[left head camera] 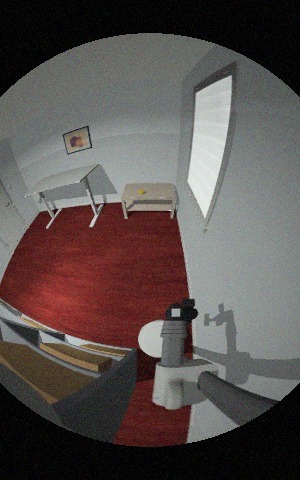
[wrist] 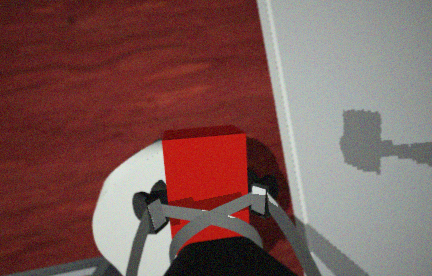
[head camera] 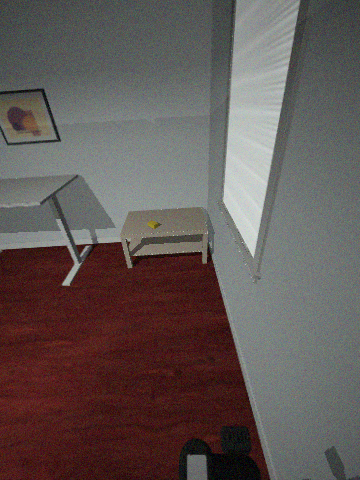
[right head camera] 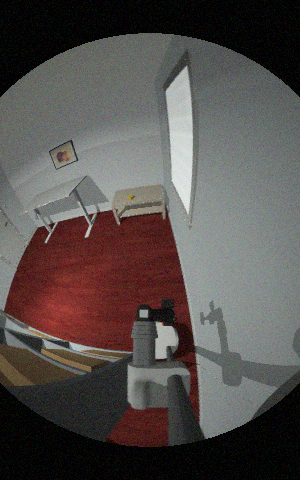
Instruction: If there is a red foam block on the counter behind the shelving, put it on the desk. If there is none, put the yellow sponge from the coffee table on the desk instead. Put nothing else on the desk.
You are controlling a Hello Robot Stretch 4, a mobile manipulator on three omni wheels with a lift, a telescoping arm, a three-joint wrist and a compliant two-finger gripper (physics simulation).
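Frame: origin at the robot's base, x ahead, y left, z up, level; millimetres.
Seen in the pictures: gripper, fingertip midpoint: (wrist: 205, 190); robot's base at its link origin: (left head camera: 158, 337) (right head camera: 158, 339).
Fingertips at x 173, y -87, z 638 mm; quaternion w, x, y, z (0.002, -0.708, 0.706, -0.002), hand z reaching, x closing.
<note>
Offsets run from my fingertips to a thing's top centre. Level surfaces: height alone.
In the wrist view the gripper (wrist: 209, 199) is shut on the red foam block {dz +56, dx +10, dy +0 mm} (wrist: 206, 167); one fingertip presses on each side of it. The block is held above the floor. The yellow sponge {dz -170, dx +1844, dy +483 mm} (head camera: 153, 224) (left head camera: 142, 192) (right head camera: 131, 197) lies on the coffee table {dz -216 mm} (head camera: 180, 219) (left head camera: 162, 190) (right head camera: 151, 193) in the far corner. The desk {dz +285 mm} (head camera: 30, 190) (left head camera: 65, 177) (right head camera: 60, 194) stands at the far wall, left of the coffee table. The counter does not show.
The shelving (left head camera: 97, 420) (right head camera: 65, 400) is close on the left, beside the arm. The wall with the window (head camera: 255, 120) (left head camera: 212, 145) (right head camera: 181, 135) runs close on the right. Red floor {dz -665 mm} (head camera: 120, 350) lies between here and the desk. A picture (head camera: 30, 117) hangs above the desk.
</note>
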